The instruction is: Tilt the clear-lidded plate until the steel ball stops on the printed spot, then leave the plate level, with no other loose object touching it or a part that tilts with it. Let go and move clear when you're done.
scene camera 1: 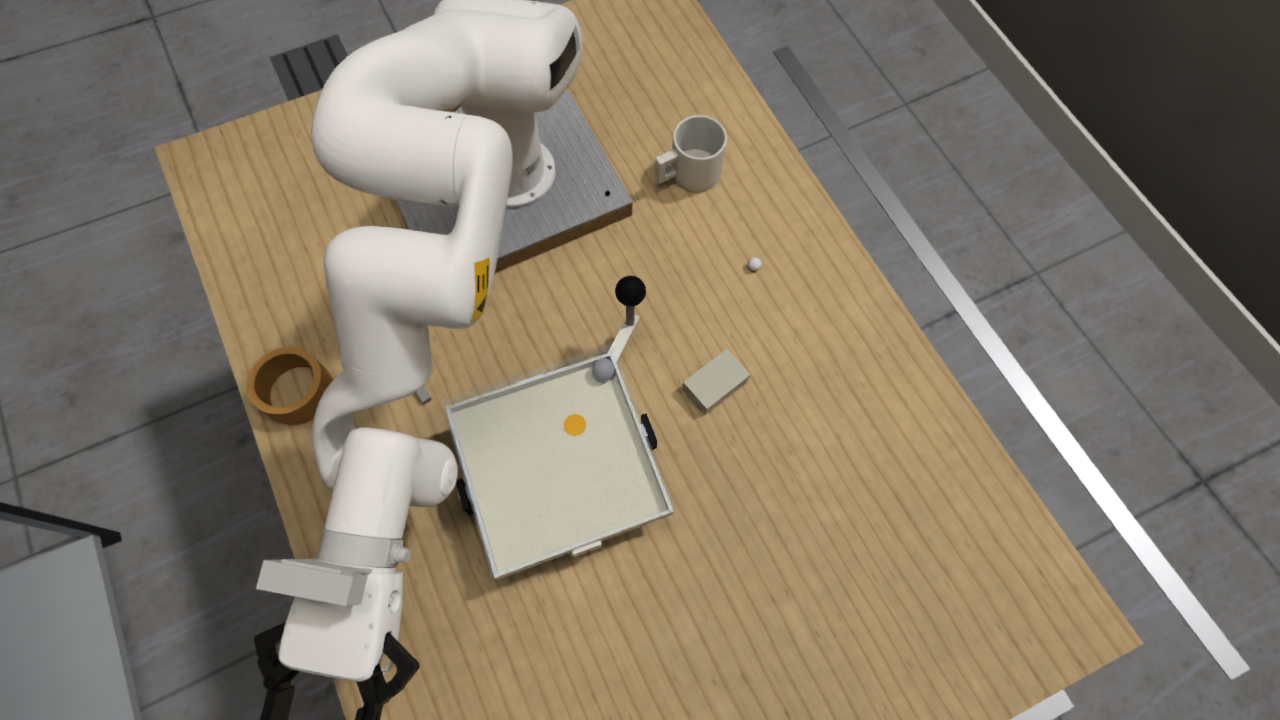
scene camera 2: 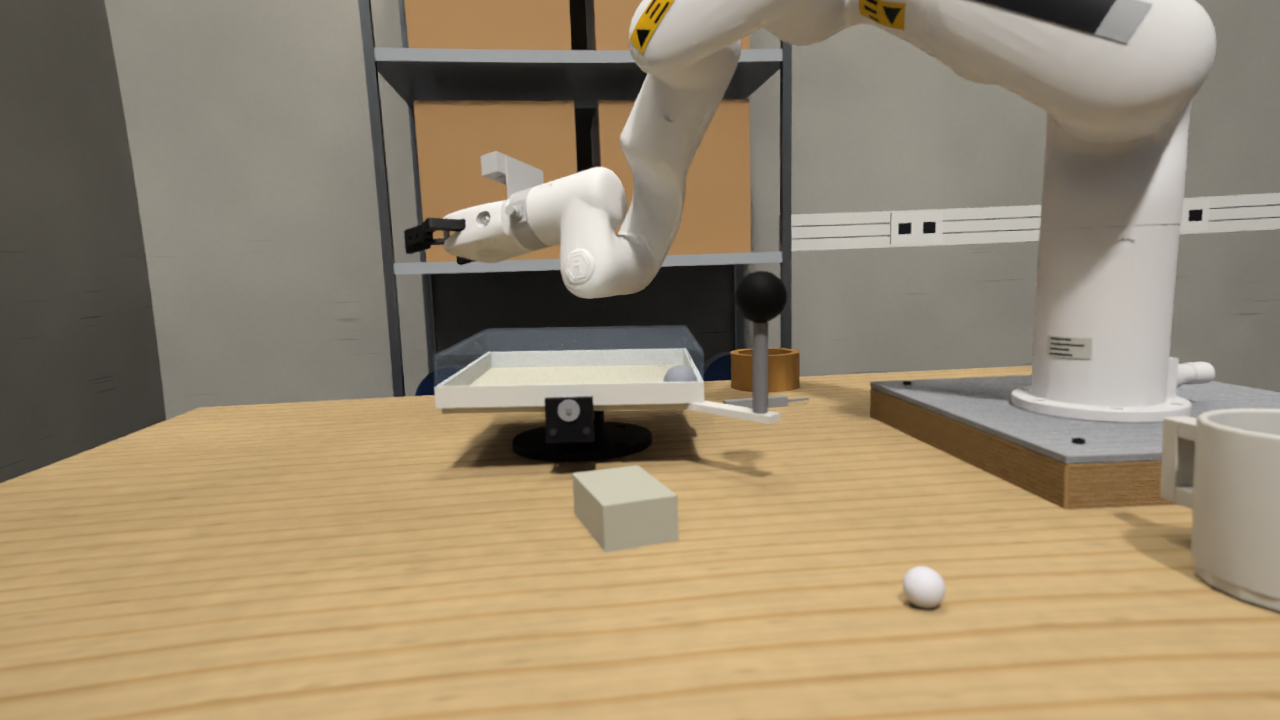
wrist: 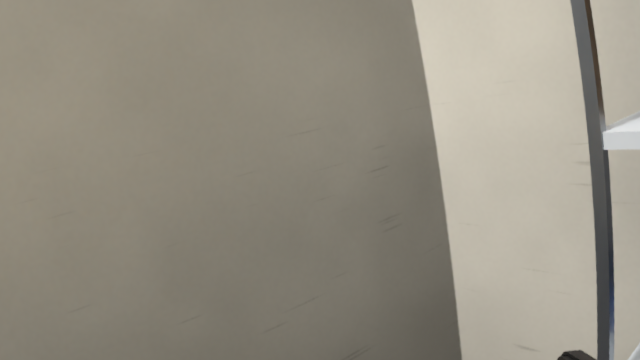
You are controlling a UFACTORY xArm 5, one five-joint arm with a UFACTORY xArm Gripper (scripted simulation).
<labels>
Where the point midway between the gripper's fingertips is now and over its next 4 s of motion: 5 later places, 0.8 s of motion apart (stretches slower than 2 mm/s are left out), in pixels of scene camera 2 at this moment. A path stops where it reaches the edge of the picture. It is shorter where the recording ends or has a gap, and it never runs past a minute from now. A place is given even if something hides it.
My gripper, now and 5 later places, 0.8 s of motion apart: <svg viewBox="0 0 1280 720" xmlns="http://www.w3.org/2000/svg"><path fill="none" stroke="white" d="M433 248L384 233L411 221L630 233L761 242L761 255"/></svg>
</labels>
